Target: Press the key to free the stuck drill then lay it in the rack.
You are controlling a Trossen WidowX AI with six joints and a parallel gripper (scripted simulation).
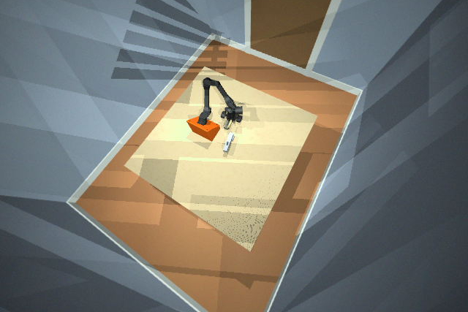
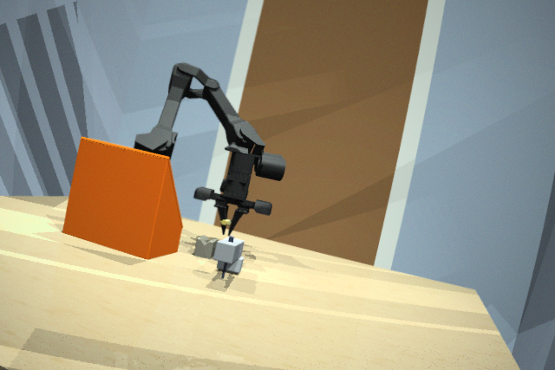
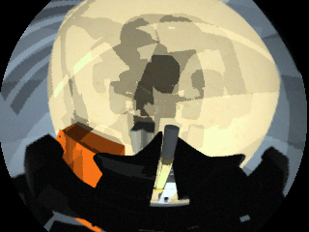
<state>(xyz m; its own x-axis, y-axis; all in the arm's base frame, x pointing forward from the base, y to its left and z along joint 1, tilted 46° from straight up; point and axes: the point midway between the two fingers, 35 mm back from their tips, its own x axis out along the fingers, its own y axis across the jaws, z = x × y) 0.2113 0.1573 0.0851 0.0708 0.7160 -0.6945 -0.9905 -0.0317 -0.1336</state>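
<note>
Right now my gripper tip is 4 cm to the left of the small grey rack, 3 cm past it and 3 cm above it. Round my gripper tip: thin dark drill: 23 cm to the right, 7 cm ahead.
</note>
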